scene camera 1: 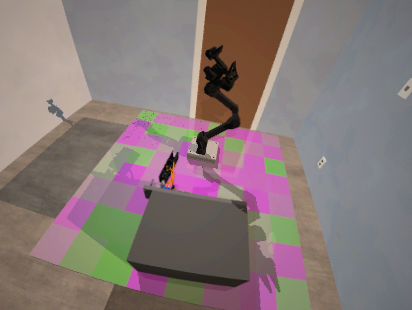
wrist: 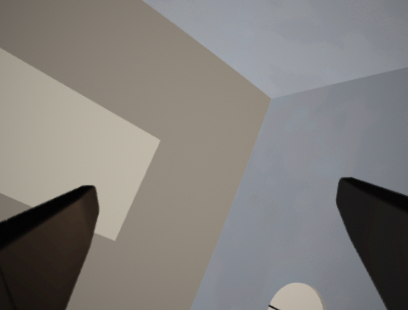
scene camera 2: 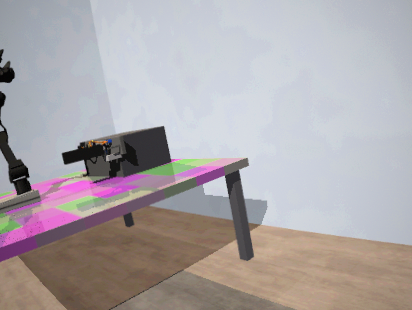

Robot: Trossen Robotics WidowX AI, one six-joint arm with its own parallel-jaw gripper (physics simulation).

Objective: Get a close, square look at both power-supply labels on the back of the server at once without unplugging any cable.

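Where they show: gripper, fingertip midpoint: (scene camera 1: 228,53) (wrist: 218,194) (scene camera 2: 6,55); arm's base, link origin: (scene camera 1: 201,151) (scene camera 2: 24,192).
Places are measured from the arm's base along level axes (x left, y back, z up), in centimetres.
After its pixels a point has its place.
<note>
The server (scene camera 1: 195,235) {z 15.9, x 9.1, y -63.8 cm} (scene camera 2: 146,154) {z 3.1, x -13.6, y -63.0 cm} is a large dark grey box on the table, its cabled side towards the arm's base. Orange cables (scene camera 1: 173,174) {z 16.1, x -8.1, y -37.4 cm} and a long black part (scene camera 1: 165,174) {z 10.8, x -13.5, y -34.6 cm} (scene camera 2: 74,156) {z 11.6, x -14.8, y -23.9 cm} stick out at one end of that side. The power-supply labels cannot be made out in either scene view, and the server does not show in the wrist view. My gripper (scene camera 1: 227,55) {z 66.8, x 6.4, y -7.2 cm} (scene camera 2: 5,56) {z 66.8, x 6.4, y -7.2 cm} (wrist: 218,194) {z 66.8, x 6.4, y -7.2 cm} is open and empty, raised high above the arm's base, well away from the server, with its fingers pointing up towards the ceiling and walls.
The arm's pale base plate (scene camera 1: 203,157) {z -1.2, x 2.7, y -4.5 cm} (scene camera 2: 25,199) {z -2.0, x -9.1, y 1.8 cm} stands on the pink and green table (scene camera 1: 285,230) {z -4.8, x 58.1, y -43.6 cm} (scene camera 2: 200,168) {z -4.8, x -52.8, y -66.0 cm}. A brown door (scene camera 1: 255,30) is behind the arm. The wrist view shows a pale ceiling panel (wrist: 90,145) and part of a round white fixture (wrist: 297,297).
</note>
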